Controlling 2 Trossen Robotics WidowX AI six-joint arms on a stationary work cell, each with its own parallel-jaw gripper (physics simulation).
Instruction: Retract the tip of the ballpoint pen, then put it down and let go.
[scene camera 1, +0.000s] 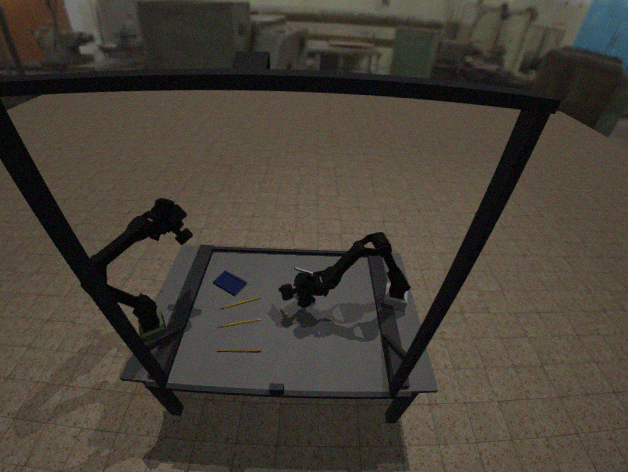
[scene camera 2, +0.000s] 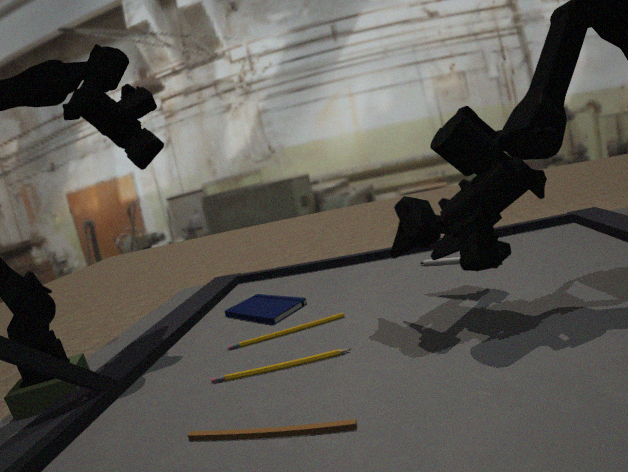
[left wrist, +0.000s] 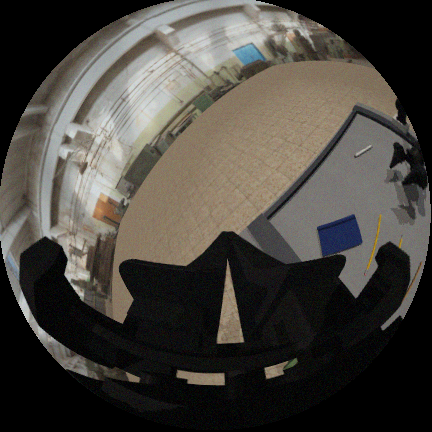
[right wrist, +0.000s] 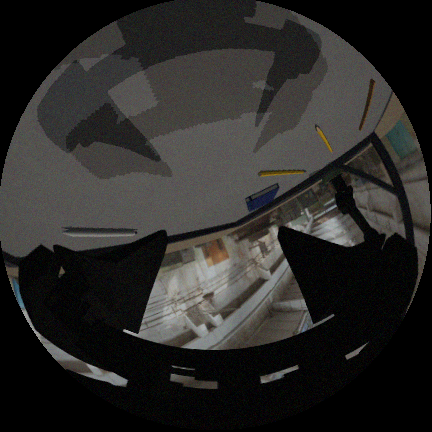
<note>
My left gripper (scene camera 2: 153, 154) is shut and holds nothing. A blue notebook (scene camera 2: 269, 309) rests on the table. Also in view: my right gripper (scene camera 2: 413, 256) and a dark raised rim (left wrist: 272, 243).
The blue notebook shows as well in the left wrist view (left wrist: 342, 233). My left gripper shows as well in the left wrist view (left wrist: 226, 236). My right gripper also shows in the right wrist view (right wrist: 223, 234).
</note>
